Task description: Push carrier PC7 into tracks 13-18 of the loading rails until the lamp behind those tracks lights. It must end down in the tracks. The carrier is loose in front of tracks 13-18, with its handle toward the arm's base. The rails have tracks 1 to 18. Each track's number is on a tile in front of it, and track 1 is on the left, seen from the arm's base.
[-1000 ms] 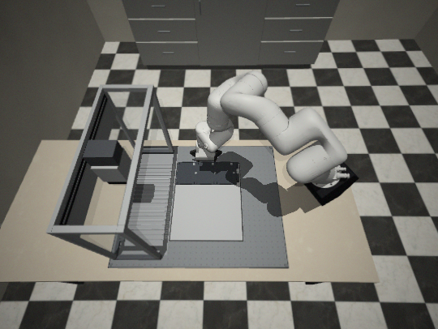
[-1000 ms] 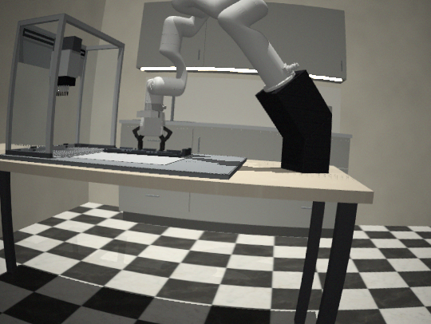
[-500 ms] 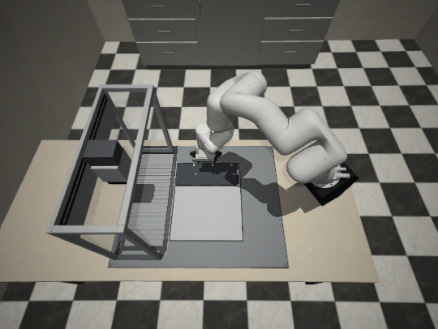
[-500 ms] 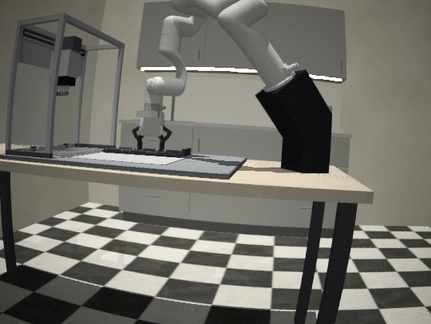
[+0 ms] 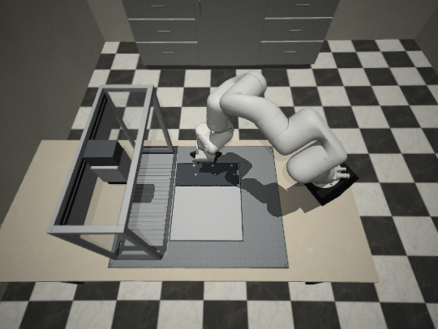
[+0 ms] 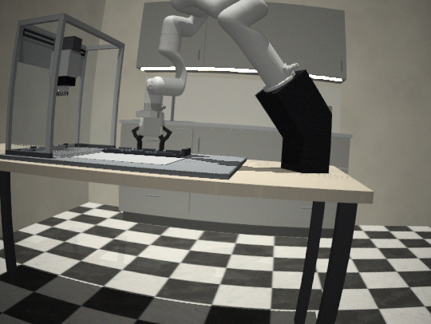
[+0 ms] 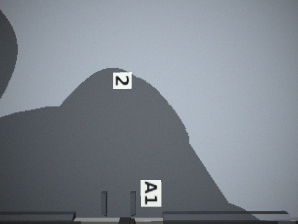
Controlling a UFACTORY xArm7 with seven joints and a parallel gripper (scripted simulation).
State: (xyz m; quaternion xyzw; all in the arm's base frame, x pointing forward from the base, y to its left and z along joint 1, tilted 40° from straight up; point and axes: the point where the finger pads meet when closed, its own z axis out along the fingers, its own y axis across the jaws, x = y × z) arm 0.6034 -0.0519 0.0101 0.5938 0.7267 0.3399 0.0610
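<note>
Right now my hand is 8 cm to the right of the carrier PC7 and 3 cm past it. Round my hand: pipette head (33 cm above, 32 cm to the left, 25 cm ahead).
</note>
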